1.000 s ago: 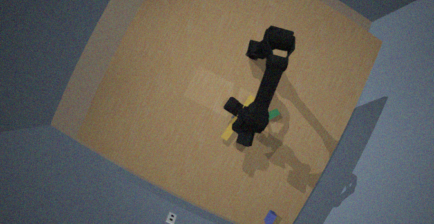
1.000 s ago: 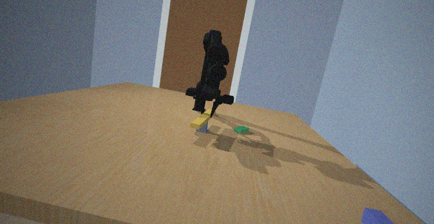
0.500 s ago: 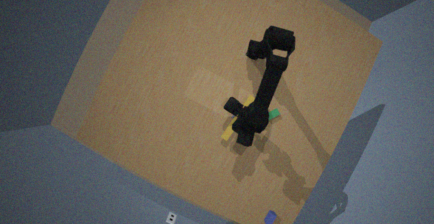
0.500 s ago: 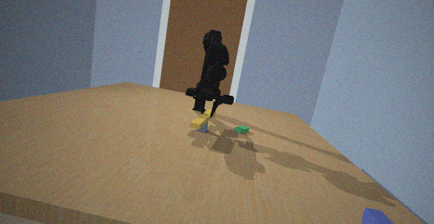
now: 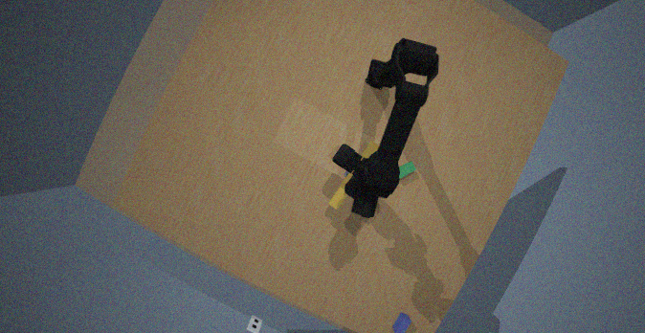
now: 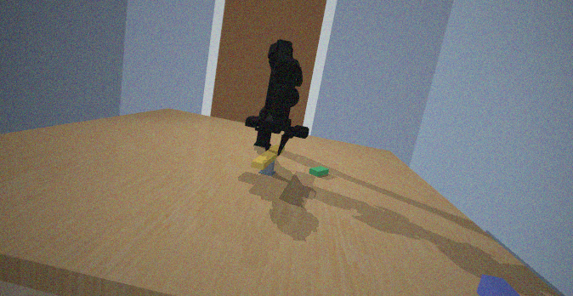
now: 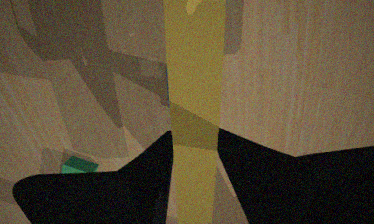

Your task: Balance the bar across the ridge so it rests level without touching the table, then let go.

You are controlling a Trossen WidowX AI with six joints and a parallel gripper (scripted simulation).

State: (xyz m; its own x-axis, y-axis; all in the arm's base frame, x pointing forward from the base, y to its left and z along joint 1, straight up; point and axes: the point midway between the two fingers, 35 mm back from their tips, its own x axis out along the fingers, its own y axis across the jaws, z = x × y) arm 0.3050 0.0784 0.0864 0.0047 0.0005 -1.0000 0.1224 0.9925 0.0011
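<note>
Right now the yellow bar is 30 mm ahead of my gripper tip. Also, from my gripper tip: grey ridge block 30 mm ahead, 10 mm below; then blue block 430 mm ahead, 420 mm to the left, 40 mm below; then green block 70 mm behind, 150 mm to the left, 40 mm below.
</note>
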